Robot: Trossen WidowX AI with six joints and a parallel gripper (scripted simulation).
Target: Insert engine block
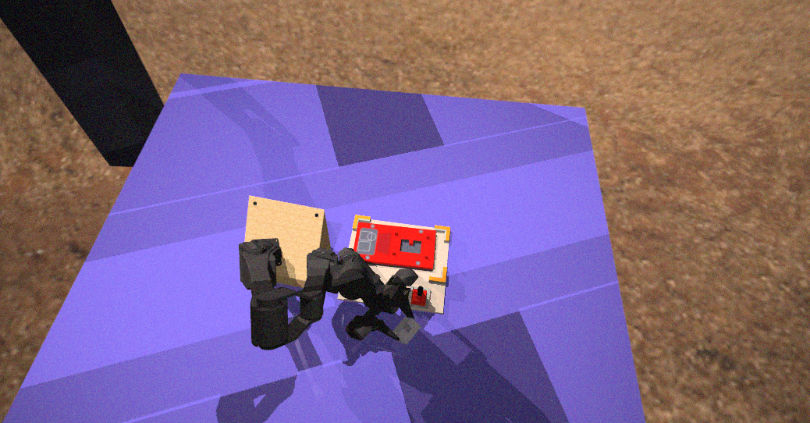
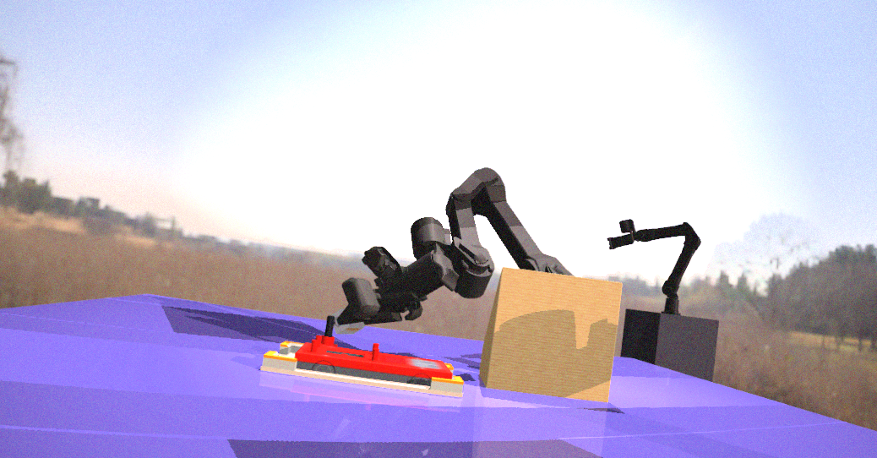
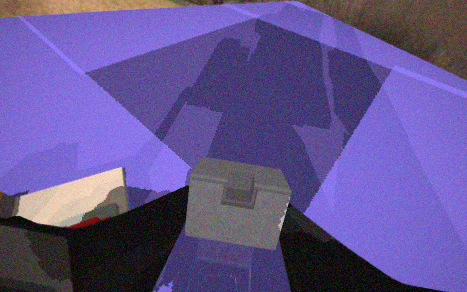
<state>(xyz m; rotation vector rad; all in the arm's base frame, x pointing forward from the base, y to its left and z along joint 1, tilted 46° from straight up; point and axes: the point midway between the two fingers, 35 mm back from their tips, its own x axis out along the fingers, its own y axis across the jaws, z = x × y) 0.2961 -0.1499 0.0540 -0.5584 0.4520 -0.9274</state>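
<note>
The black peg is 9 cm to the left of my gripper tip, 3 cm ahead of it and 1 cm below it. Also, from my gripper tip: grey engine block 1 cm above; beige base plate 20 cm to the left, 4 cm below, 2 cm behind.
</note>
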